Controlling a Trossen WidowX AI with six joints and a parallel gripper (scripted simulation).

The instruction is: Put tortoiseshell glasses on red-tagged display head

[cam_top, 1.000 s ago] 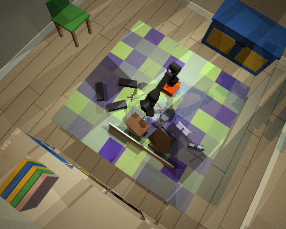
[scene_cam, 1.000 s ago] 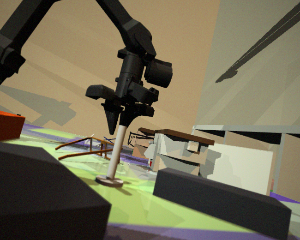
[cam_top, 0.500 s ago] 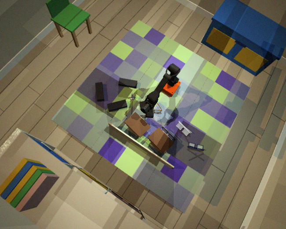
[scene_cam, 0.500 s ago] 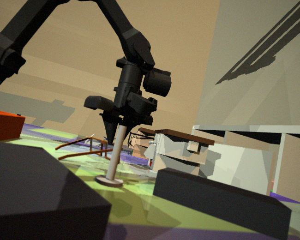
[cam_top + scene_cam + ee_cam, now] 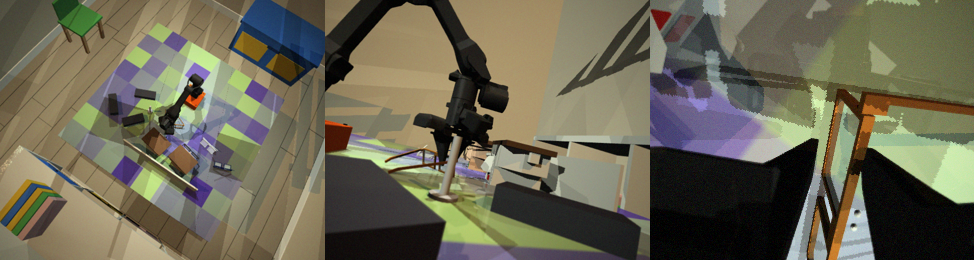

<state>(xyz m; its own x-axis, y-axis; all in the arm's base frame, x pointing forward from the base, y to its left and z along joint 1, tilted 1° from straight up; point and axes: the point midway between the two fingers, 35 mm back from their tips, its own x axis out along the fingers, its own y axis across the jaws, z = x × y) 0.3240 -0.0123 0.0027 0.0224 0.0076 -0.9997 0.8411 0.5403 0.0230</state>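
Right now my gripper tip is 20 mm past the thin pale post stand, 190 mm to the left of it and 10 mm below it. Also, from my gripper tip: long plank (290 mm ahead, 120 mm to the left, 40 mm above).
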